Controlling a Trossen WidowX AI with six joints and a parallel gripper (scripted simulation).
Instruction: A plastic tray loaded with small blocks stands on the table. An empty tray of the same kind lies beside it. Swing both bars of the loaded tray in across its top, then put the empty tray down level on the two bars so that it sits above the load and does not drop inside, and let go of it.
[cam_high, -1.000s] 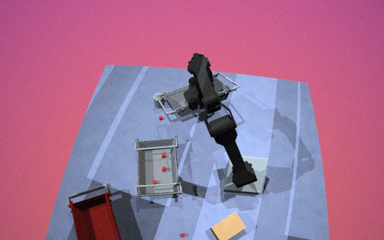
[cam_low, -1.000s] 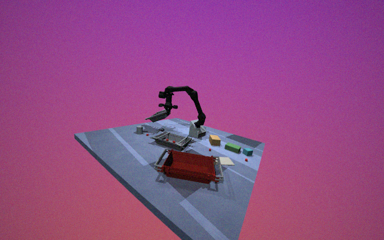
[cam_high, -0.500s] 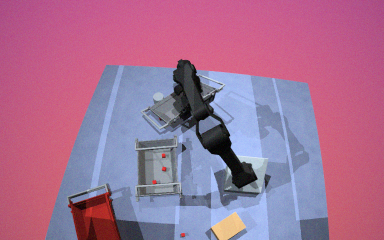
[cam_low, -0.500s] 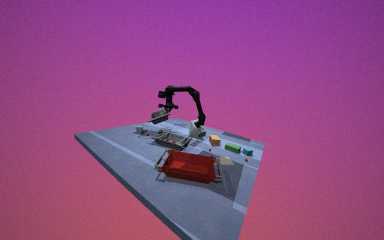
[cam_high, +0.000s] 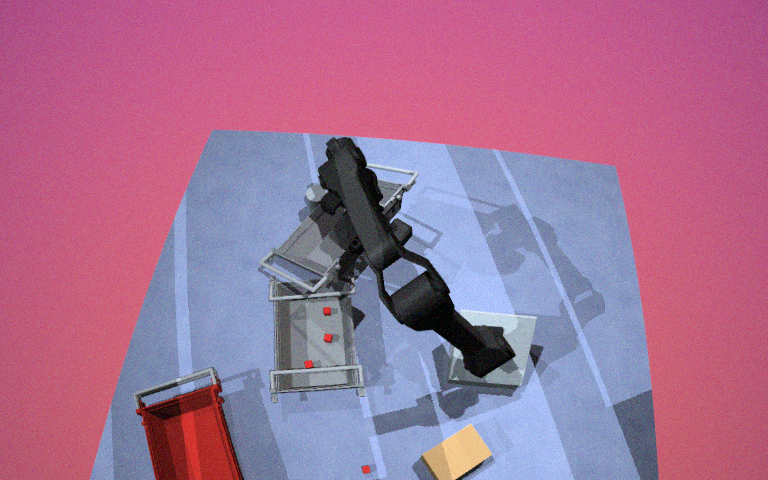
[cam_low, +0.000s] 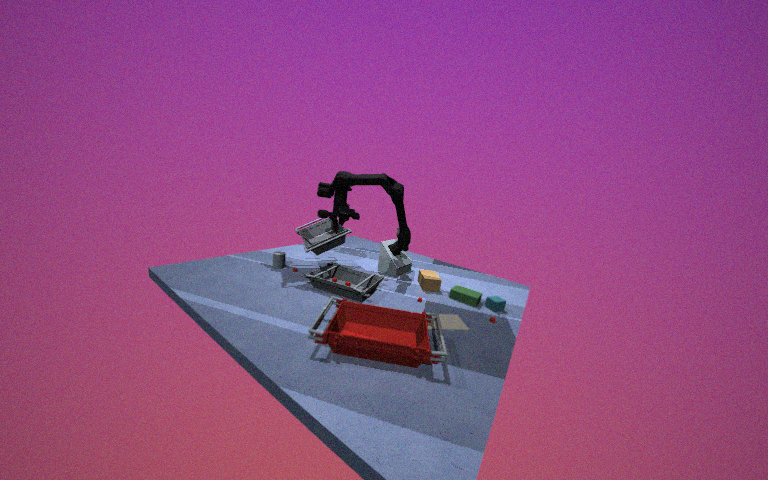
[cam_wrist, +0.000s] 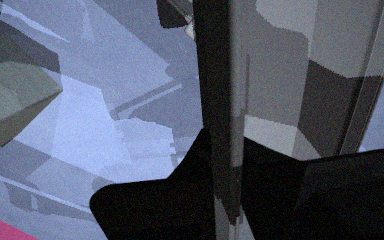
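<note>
Right now the grey tray is 7 cm ahead of my gripper tip and 4 cm to the right of it. The rest, counted from my gripper tip: green box: 22 cm behind, 59 cm to the left, 18 cm below; tan box: 22 cm behind, 41 cm to the left, 17 cm below; flat tan sheet: 5 cm ahead, 58 cm to the left, 20 cm below.
</note>
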